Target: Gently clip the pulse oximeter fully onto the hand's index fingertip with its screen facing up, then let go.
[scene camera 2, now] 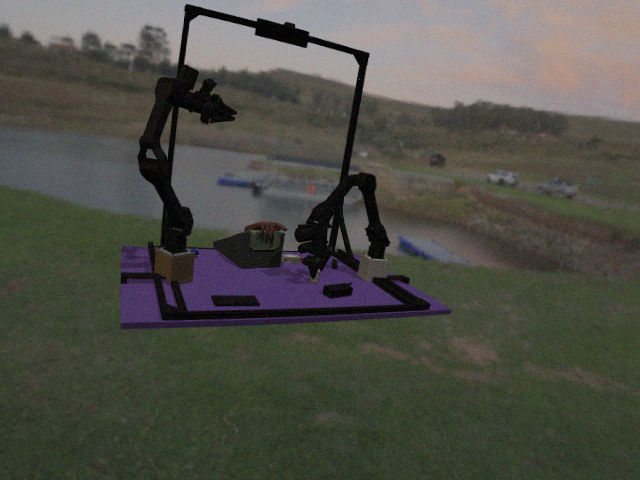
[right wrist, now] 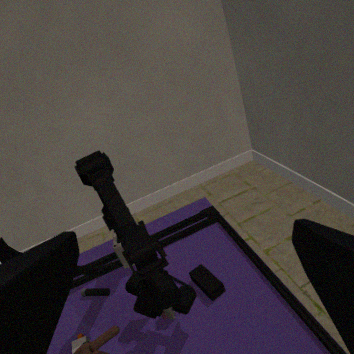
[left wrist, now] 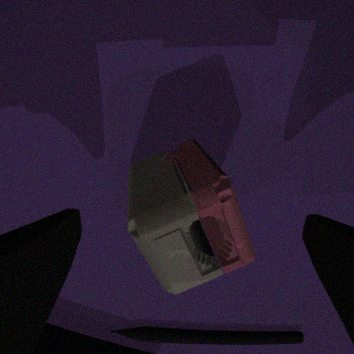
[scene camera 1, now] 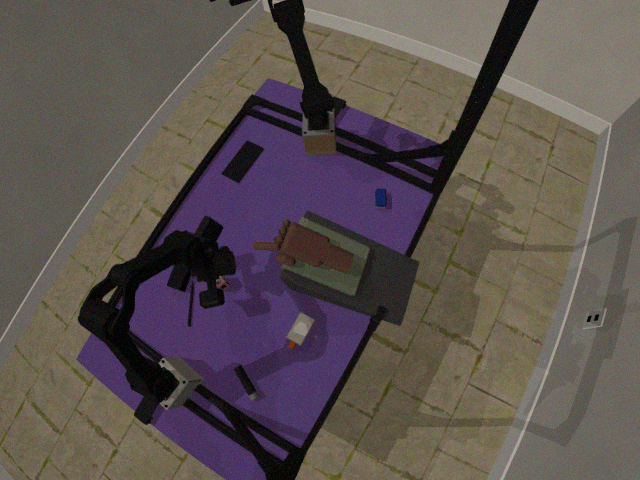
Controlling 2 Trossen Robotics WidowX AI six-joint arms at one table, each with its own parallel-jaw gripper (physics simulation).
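Places are measured from the left arm's base along level axes (x left, y ahead, z down), in centimetres.
Pixels of known places: left gripper, fingertip midpoint: (scene camera 2: 316,274) (left wrist: 194,223) (scene camera 1: 219,283); right gripper, fingertip midpoint: (scene camera 2: 235,116) (right wrist: 186,236) (scene camera 1: 219,1); left arm's base at its link origin: (scene camera 2: 375,256) (scene camera 1: 164,383); right arm's base at its link origin: (scene camera 2: 175,250) (scene camera 1: 318,121).
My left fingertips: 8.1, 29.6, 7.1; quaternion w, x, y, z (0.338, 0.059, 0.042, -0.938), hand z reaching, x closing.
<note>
Ahead of a thing's pixels: the offset from my left fingertips to its middle, as dx, dy, dz. "*": to the spot under its first point.
The pulse oximeter @(-0.1, +0.7, +0.6) (scene camera 1: 222,283) (scene camera 2: 315,277) (left wrist: 190,220), with a white half and a pink half side by side and a dark opening between, rests on the purple table; its screen cannot be made out. My left gripper (scene camera 2: 313,269) (left wrist: 194,223) is open and low over it, one finger on each side, both apart from it in the left wrist view. The brown hand (scene camera 1: 310,243) (scene camera 2: 266,227) lies on a green pad @(* -31.8, +22.9, -6.7) (scene camera 1: 356,279) on a dark wedge stand (scene camera 1: 395,281) (scene camera 2: 247,253). Its index finger (scene camera 1: 265,245) (right wrist: 106,338) points out, bare. My right gripper (scene camera 2: 235,114) (right wrist: 186,236) is open and empty, high up.
A black pen @(+4.8, -10.2, +2.9) (scene camera 1: 190,310) (left wrist: 215,336) lies beside the oximeter. A black box @(+13.1, -4.7, +1.7) (scene camera 2: 337,290) (right wrist: 207,282) stands nearby. A white box @(-26.8, +3.3, +2.0) (scene camera 1: 300,328), a black cylinder @(-23.5, -17.0, +2.1) (scene camera 1: 245,382), a blue block @(-22.9, +49.5, +1.8) (scene camera 1: 381,197) and a flat black pad @(+23.2, +36.0, +3.0) (scene camera 1: 242,161) (scene camera 2: 235,300) lie farther off. Black rails edge the table.
</note>
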